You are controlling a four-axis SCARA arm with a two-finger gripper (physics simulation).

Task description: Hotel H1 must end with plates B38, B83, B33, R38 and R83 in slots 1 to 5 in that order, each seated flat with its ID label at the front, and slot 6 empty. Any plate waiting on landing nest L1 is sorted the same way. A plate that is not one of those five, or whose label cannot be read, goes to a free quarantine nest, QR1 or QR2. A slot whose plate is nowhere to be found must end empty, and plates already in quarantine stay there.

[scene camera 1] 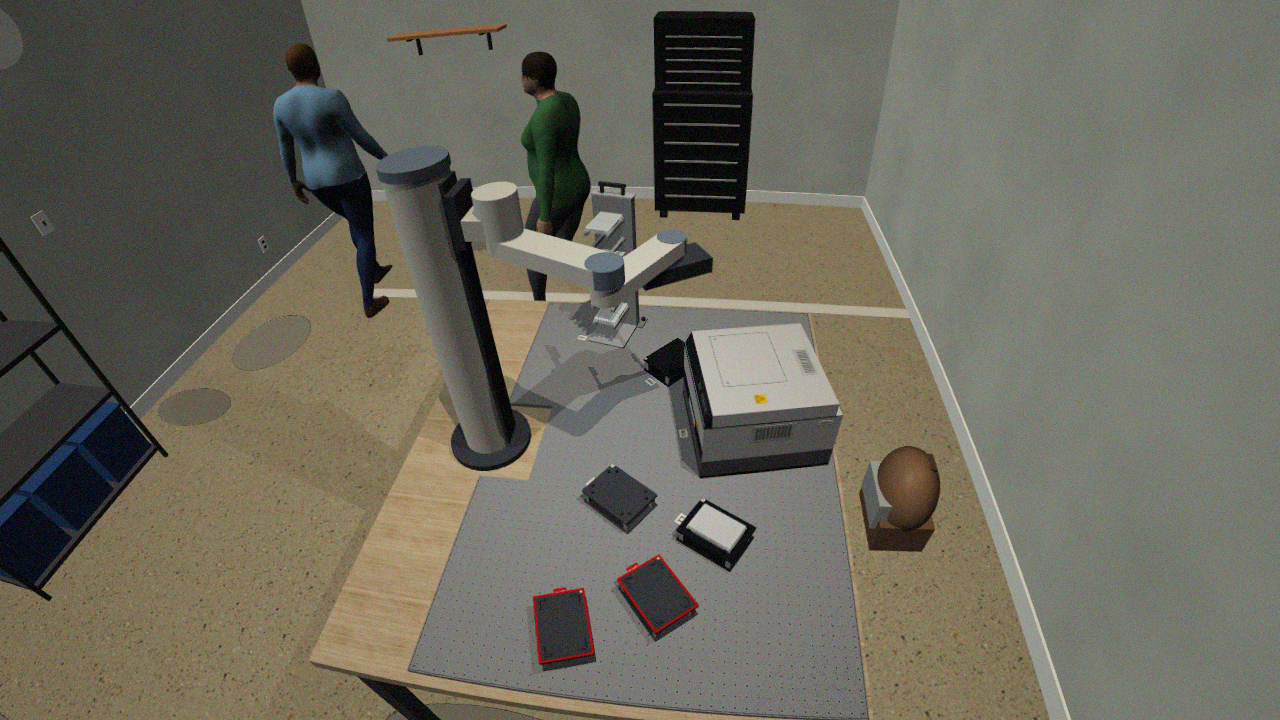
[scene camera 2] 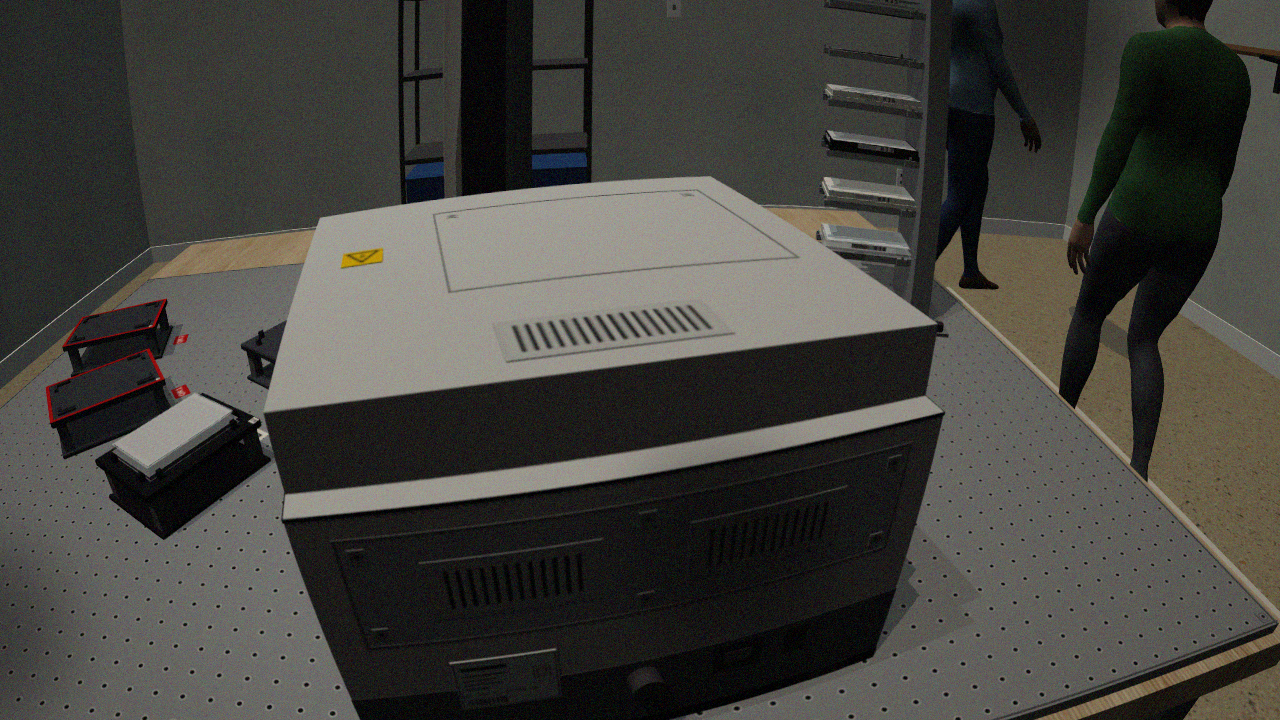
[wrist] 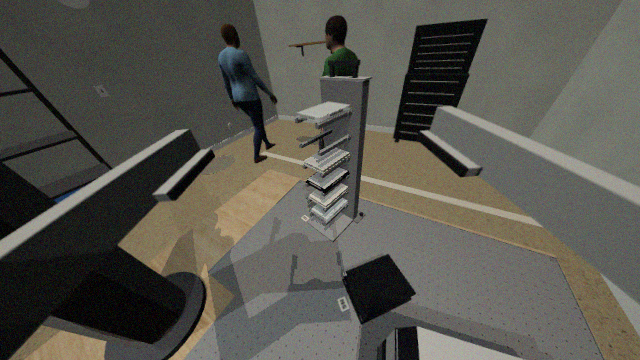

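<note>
My gripper (wrist: 313,132) is open and empty, its fingers spread wide on either side of hotel H1 (scene camera 1: 626,210) (scene camera 2: 930,134) (wrist: 356,150) as seen in the wrist view. The hotel stands farther off. A white plate (wrist: 327,109) is in its top slot; the slot below looks empty. The lower slots hold a white plate (wrist: 327,160), a black-edged plate (wrist: 327,180), and pale plates (wrist: 329,196) (wrist: 330,211). Their labels are unreadable. A white plate (scene camera 1: 718,525) (scene camera 2: 174,432) lies on black landing nest L1 (scene camera 1: 735,557) (scene camera 2: 179,488). Two red-rimmed quarantine nests (scene camera 1: 563,626) (scene camera 1: 657,593) are empty.
A white box-shaped instrument (scene camera 1: 760,376) (scene camera 2: 590,241) (wrist: 460,345) stands right of the arm's column (scene camera 1: 447,313). A black nest (scene camera 1: 666,360) (wrist: 378,287) lies between it and the hotel. A dark nest (scene camera 1: 619,495) lies near L1. Two people (scene camera 1: 313,134) (scene camera 1: 554,143) are beyond the table.
</note>
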